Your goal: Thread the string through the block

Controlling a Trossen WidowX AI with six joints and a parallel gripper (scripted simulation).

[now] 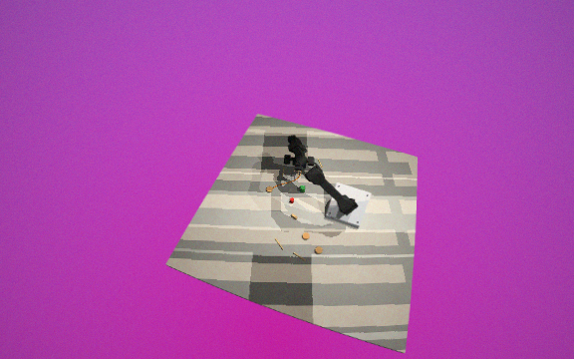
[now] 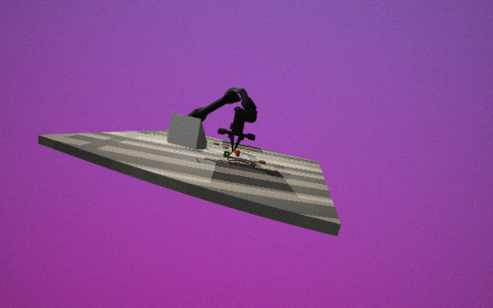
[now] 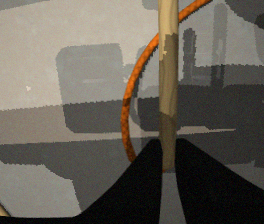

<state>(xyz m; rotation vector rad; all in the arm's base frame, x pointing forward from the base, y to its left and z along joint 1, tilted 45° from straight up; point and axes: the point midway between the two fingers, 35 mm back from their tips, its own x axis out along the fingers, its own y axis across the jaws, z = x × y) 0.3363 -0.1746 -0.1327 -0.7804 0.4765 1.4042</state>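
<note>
My gripper tip is 5 cm past the green block, 12 cm to the right of it and 4 cm above it. Also, from my gripper tip: thin wooden stick (1 cm to the left); then red object (1 cm behind, 22 cm to the left, 4 cm below); then round wooden button (15 cm ahead, 17 cm to the left, 5 cm below).
</note>
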